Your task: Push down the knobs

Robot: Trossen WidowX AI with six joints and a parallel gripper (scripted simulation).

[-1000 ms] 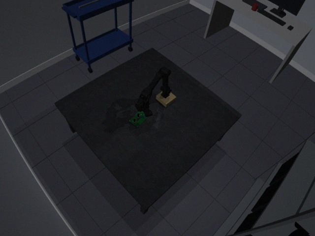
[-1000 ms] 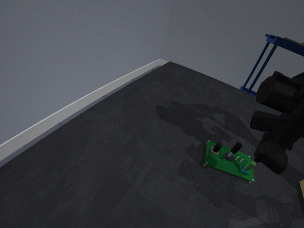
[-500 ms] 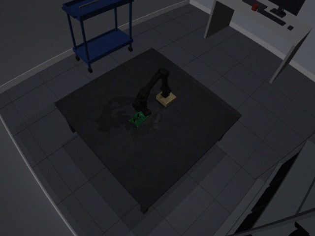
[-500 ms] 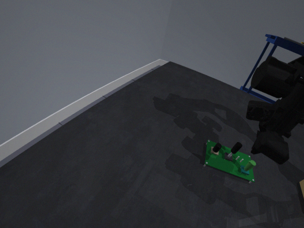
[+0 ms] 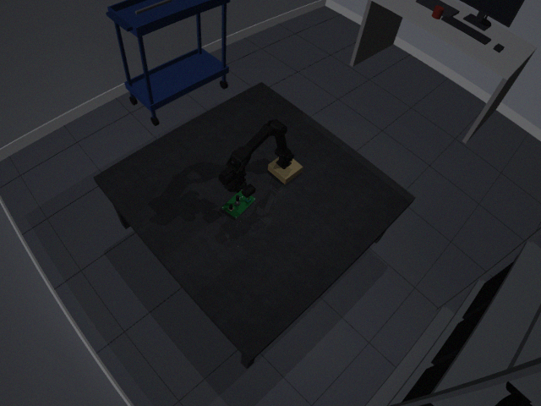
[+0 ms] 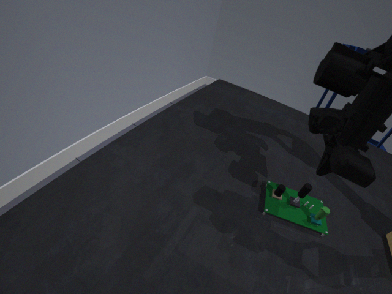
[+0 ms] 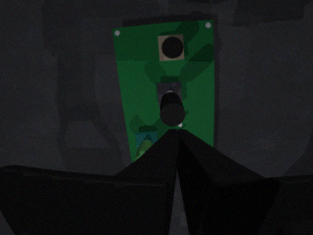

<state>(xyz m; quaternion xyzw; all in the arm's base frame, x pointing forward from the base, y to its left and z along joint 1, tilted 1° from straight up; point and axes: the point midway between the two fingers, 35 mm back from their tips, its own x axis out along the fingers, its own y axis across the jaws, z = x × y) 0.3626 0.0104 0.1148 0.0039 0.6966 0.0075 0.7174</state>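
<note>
Now: gripper tip 60 mm above the black knob. The rest, counted from my gripper tip: green knob 70 mm below, 60 mm behind, 20 mm to the left.
</note>
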